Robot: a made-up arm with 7 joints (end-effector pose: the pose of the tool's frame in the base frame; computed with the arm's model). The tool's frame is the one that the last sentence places. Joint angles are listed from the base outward.
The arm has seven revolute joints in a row. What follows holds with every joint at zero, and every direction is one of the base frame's. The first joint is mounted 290.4 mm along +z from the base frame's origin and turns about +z. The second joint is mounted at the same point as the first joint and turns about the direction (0, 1, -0.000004). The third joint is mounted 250.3 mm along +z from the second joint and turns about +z. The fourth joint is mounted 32.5 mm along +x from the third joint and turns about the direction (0, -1, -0.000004). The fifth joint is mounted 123.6 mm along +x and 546.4 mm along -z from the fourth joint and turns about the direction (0, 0.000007, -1). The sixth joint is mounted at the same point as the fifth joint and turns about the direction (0, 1, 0.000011). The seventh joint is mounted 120.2 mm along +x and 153.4 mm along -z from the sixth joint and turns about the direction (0, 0.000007, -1). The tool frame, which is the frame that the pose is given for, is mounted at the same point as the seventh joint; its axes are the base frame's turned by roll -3.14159, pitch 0.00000 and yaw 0.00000 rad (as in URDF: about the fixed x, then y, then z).
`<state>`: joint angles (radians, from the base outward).
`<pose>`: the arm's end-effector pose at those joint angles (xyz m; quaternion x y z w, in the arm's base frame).
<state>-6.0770 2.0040 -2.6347 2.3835 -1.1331 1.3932 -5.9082</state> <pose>0.9232 0.0707 0.3701 -0.3151 0.0517 0.0411 0.9468</pose>
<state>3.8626 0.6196 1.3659 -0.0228 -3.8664 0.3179 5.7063</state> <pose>0.2245 0.0920 -0.1367 -0.0736 0.9148 0.1138 0.3804</pose>
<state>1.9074 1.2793 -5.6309 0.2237 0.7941 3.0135 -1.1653</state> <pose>-0.1199 -0.1696 0.1934 -0.0269 -0.4687 -0.8542 0.2234</pose>
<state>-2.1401 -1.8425 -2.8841 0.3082 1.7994 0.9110 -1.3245</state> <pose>-0.3847 -0.3368 0.0543 0.7040 -0.0706 -0.7022 0.0799</pose>
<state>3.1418 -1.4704 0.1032 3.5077 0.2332 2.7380 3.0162</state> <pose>0.6940 -0.0299 0.2665 -0.4184 -0.1623 0.8811 0.1493</pose>
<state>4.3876 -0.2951 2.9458 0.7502 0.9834 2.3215 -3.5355</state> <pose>0.0438 0.3796 0.0448 0.2802 -0.4728 -0.1951 0.8123</pose>
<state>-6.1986 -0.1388 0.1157 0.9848 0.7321 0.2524 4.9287</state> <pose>0.7255 0.0949 0.3933 0.7968 0.3998 0.4519 0.0315</pose>
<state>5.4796 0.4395 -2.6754 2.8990 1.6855 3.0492 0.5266</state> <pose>0.1564 -0.3300 0.8753 0.3896 -0.9168 -0.0857 0.0165</pose>
